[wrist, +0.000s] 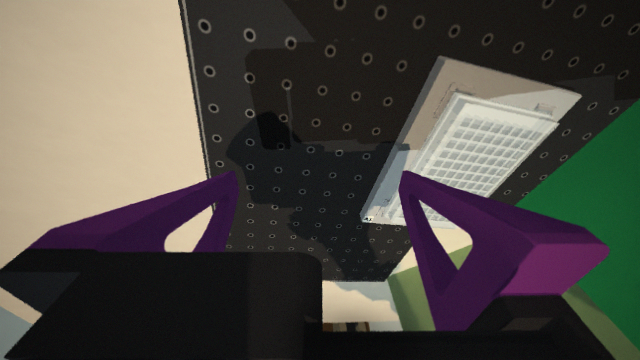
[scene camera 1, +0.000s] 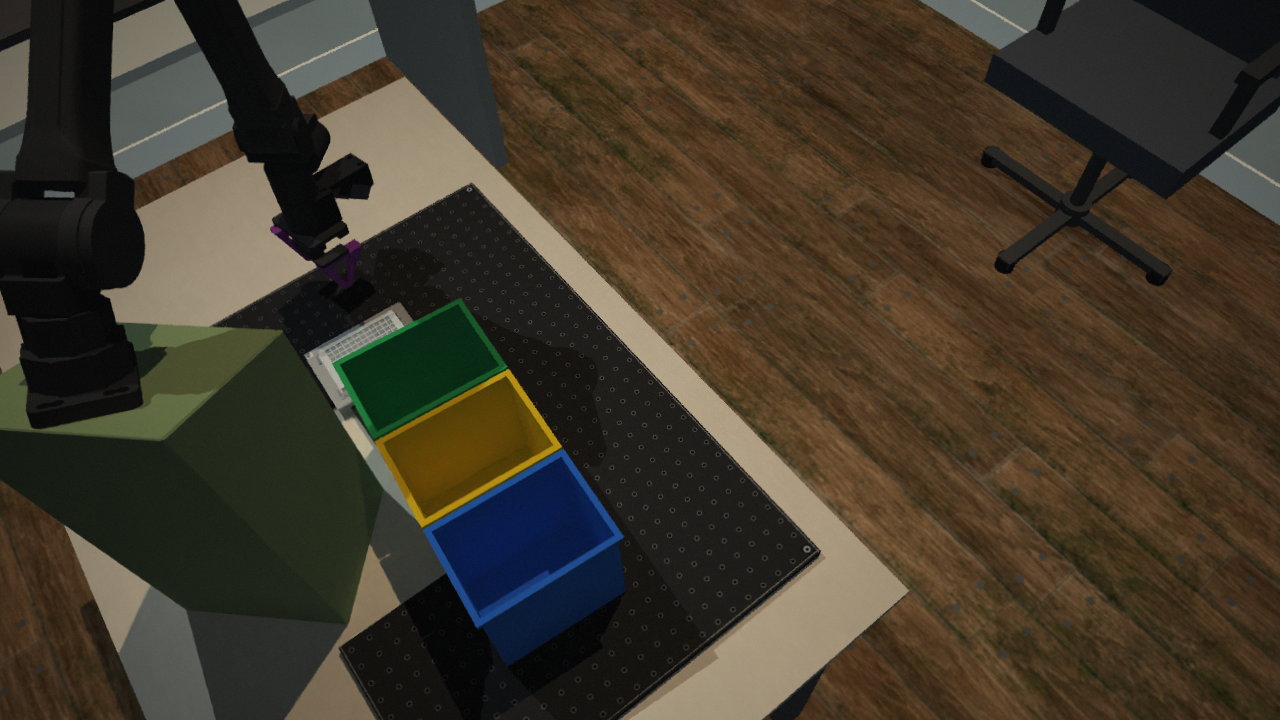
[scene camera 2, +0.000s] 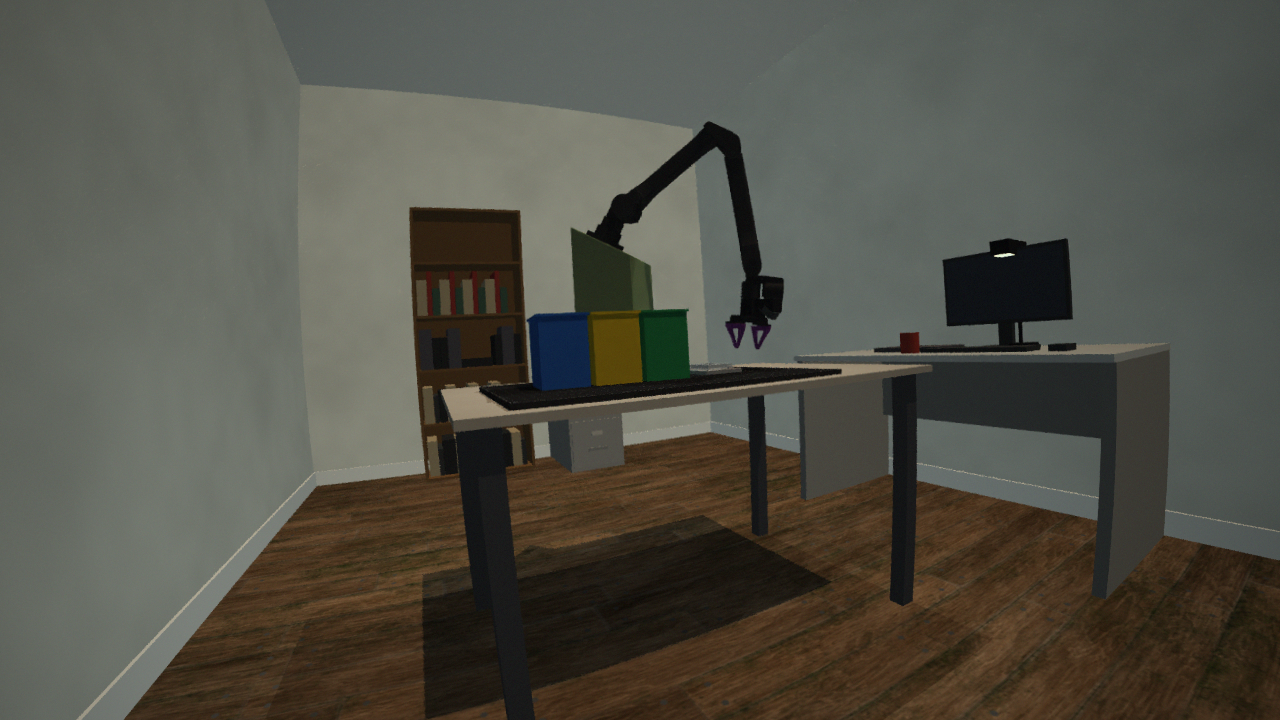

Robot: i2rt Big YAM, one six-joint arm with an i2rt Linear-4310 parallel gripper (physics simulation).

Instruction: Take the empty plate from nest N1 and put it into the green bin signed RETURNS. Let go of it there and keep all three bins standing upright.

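Note:
The white plate with a grid of wells (scene camera 1: 365, 334) (wrist: 492, 145) lies in the pale nest (wrist: 425, 120) beside the green bin. The small label at the nest's corner is too small to read surely. The green bin (scene camera 1: 425, 368) (scene camera 2: 665, 345) (wrist: 602, 200) stands upright with its top open; its RETURNS sign does not show. The yellow bin (scene camera 1: 469, 447) (scene camera 2: 615, 349) and blue bin (scene camera 1: 528, 546) (scene camera 2: 560, 351) stand upright in a row with it. My gripper (scene camera 1: 329, 272) (scene camera 2: 748, 346) (wrist: 318, 180) is open and empty, above the mat. In the wrist view the plate is to its right, turned relative to the fingers.
The black perforated mat (scene camera 1: 707, 465) (wrist: 225, 65) lies on the pale table (scene camera 1: 859, 586) (scene camera 2: 904, 368). The green pedestal (scene camera 1: 268, 501) (scene camera 2: 610, 282) carries the arm beside the bins. A desk (scene camera 2: 1123, 351) with a monitor (scene camera 2: 1006, 282) and red cup (scene camera 2: 909, 342) stands beyond the table.

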